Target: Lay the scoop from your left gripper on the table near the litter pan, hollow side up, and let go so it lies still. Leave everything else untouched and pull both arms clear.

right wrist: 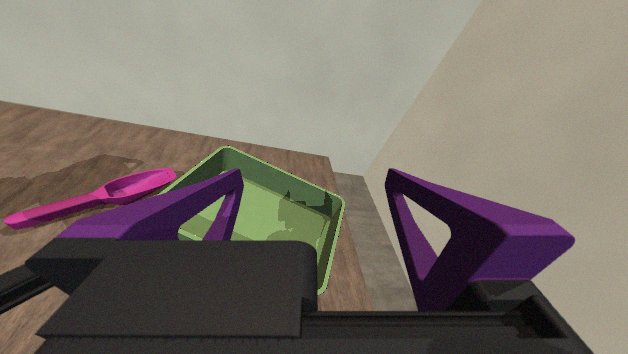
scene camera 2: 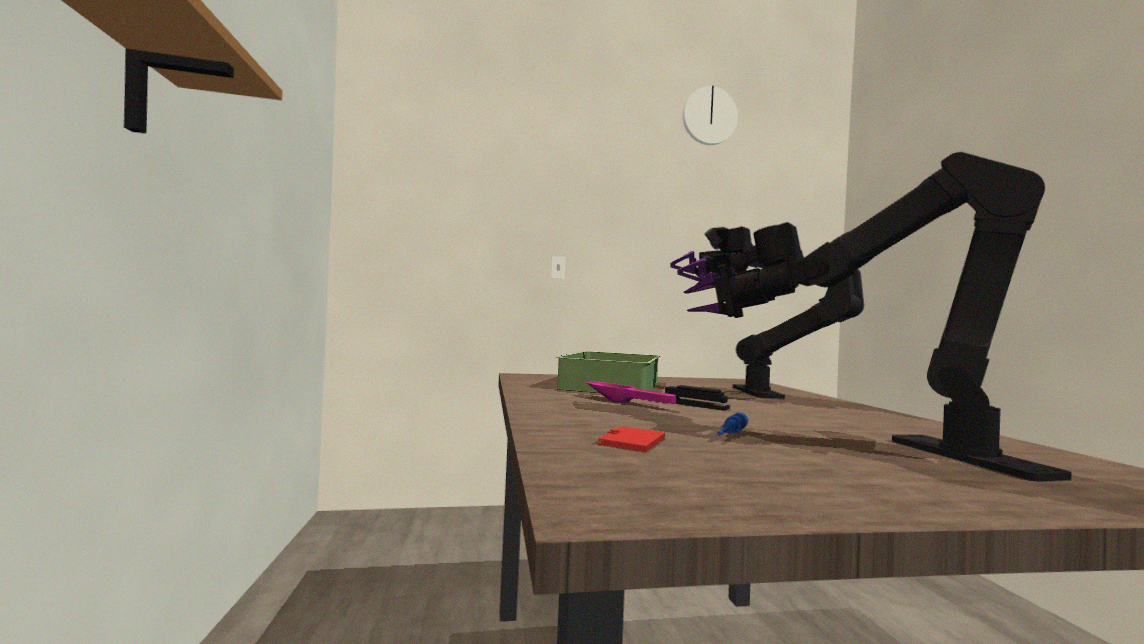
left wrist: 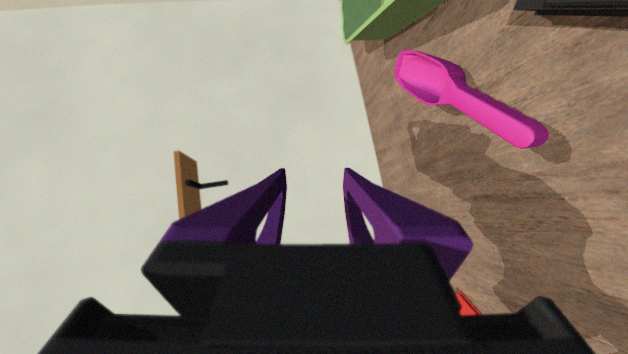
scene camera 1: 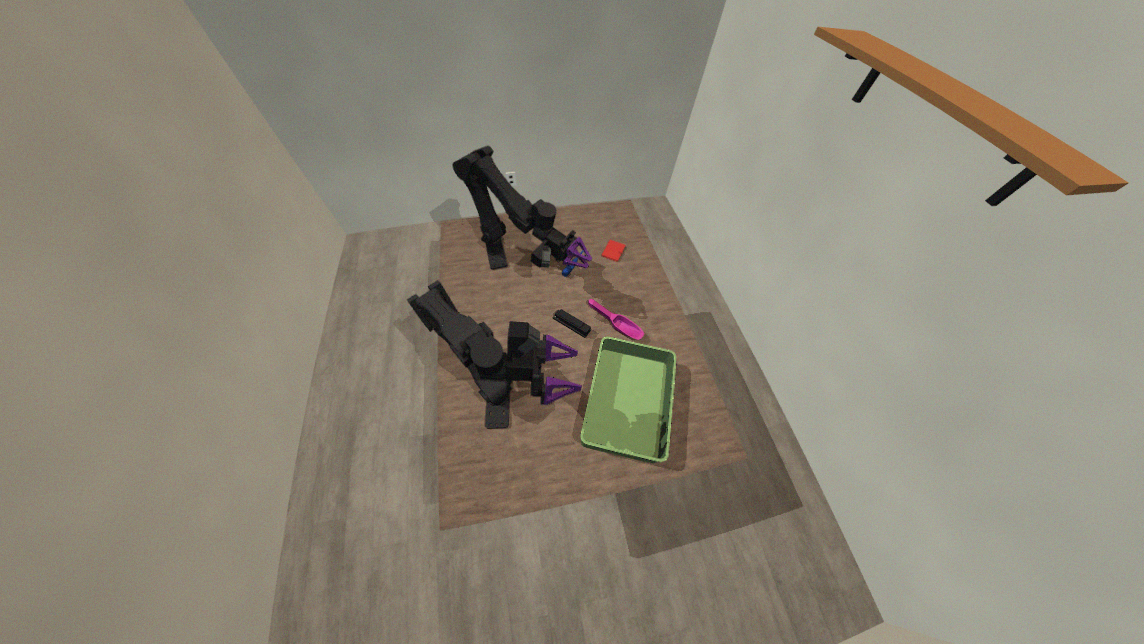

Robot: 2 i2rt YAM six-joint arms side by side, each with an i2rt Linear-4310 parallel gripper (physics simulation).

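Where they show: left gripper, fingertip midpoint: (scene camera 2: 686, 301) (left wrist: 314, 176) (scene camera 1: 589, 263); right gripper, fingertip midpoint: (right wrist: 314, 176) (scene camera 2: 673, 268) (scene camera 1: 579, 369); left arm's base, link origin: (scene camera 2: 969, 457) (scene camera 1: 495, 251); right arm's base, link origin: (scene camera 2: 756, 392) (scene camera 1: 498, 396).
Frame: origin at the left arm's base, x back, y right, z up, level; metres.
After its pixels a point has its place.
Observation:
The magenta scoop (scene camera 1: 627, 325) {y 0.491, x -0.397, z 0.011 m} (scene camera 2: 614, 392) {y 0.465, x -0.390, z 0.022 m} (left wrist: 490, 112) {y 0.405, x -0.314, z 0.033 m} (right wrist: 135, 186) {y 0.490, x -0.393, z 0.009 m} lies on the table, hollow side up, its bowl end close to the green litter pan (scene camera 1: 632, 400) {y 0.751, x -0.314, z 0.002 m} (scene camera 2: 604, 373) {y 0.601, x -0.369, z 0.050 m} (left wrist: 367, 22) {y 0.609, x -0.389, z 0.083 m} (right wrist: 260, 220) {y 0.755, x -0.307, z 0.002 m}, with a small gap between them. My left gripper (scene camera 1: 590, 260) {y 0.359, x -0.278, z 0.228 m} (scene camera 2: 686, 300) {y 0.359, x -0.278, z 0.228 m} (left wrist: 314, 176) {y 0.359, x -0.278, z 0.228 m} is open partway and empty, well above the table and apart from the scoop. My right gripper (scene camera 1: 578, 369) {y 0.736, x -0.123, z 0.345 m} (scene camera 2: 674, 268) {y 0.736, x -0.123, z 0.345 m} (right wrist: 314, 176) {y 0.736, x -0.123, z 0.345 m} is wide open and empty, raised beside the pan in scene camera 1.
A black stapler-like object (scene camera 1: 572, 323) {y 0.447, x -0.203, z 0.038 m} (scene camera 2: 696, 393) {y 0.416, x -0.214, z 0.029 m} (left wrist: 575, 6) {y 0.440, x -0.232, z 0.034 m} lies near the scoop. A red square piece (scene camera 1: 614, 250) {y 0.133, x -0.481, z 0.009 m} (scene camera 2: 632, 438) {y 0.109, x -0.489, z 0.009 m} (left wrist: 466, 304) {y 0.176, x -0.462, z 0.009 m} and a small blue object (scene camera 1: 567, 270) {y 0.203, x -0.255, z 0.026 m} (scene camera 2: 734, 424) {y 0.147, x -0.295, z 0.019 m} lie near the left gripper in scene camera 1. A shelf (scene camera 1: 960, 104) is on the wall.

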